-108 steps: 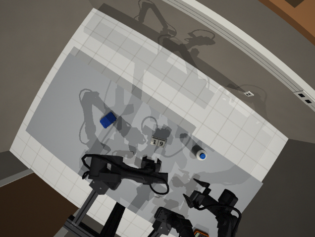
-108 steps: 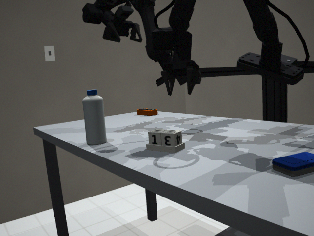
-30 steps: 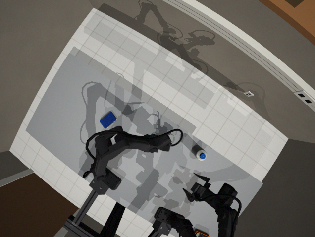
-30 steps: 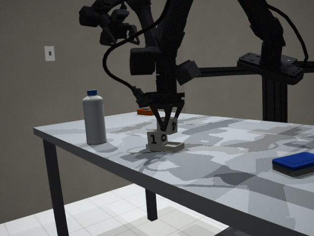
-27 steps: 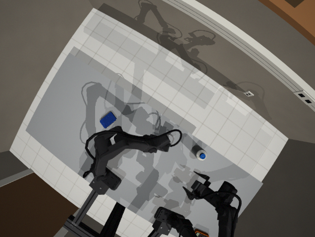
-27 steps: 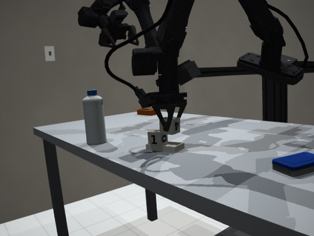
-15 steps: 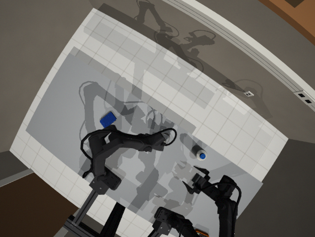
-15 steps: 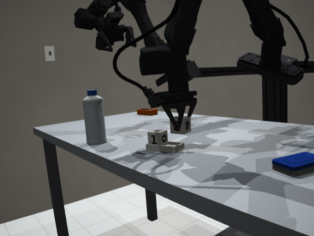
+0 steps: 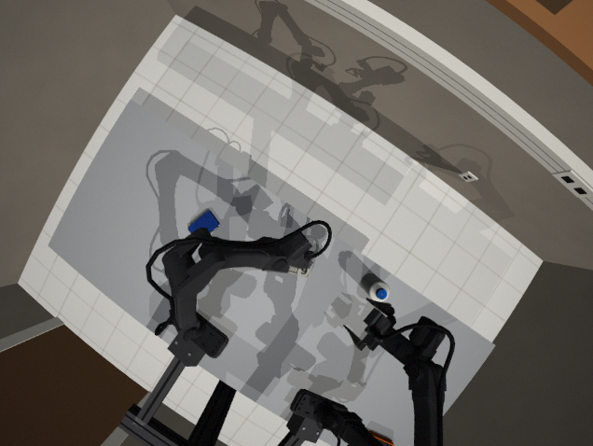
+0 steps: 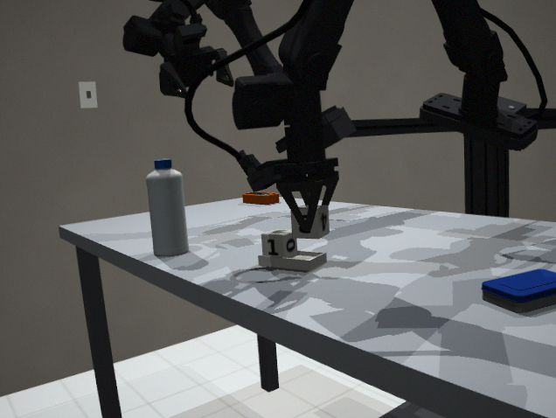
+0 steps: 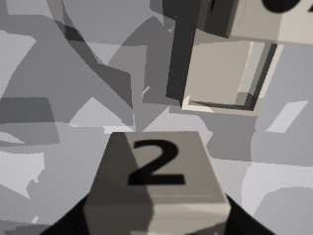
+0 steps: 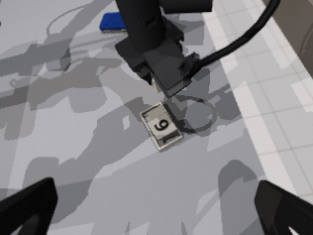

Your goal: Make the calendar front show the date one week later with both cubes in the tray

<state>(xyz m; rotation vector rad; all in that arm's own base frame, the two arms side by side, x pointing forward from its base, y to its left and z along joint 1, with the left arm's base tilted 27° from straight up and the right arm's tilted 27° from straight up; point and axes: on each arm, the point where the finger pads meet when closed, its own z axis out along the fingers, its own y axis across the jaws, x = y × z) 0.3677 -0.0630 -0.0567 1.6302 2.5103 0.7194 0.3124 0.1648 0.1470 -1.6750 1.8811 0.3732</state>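
My left hand is 8 cm to the left of the calendar tray, 7 cm above it and 2 cm past it. Round my left hand: blue box: 30 cm to the left, 10 cm behind, 7 cm below; white bottle: 34 cm to the right, 8 cm ahead; orange box: 79 cm to the right, 46 cm behind, 7 cm below.
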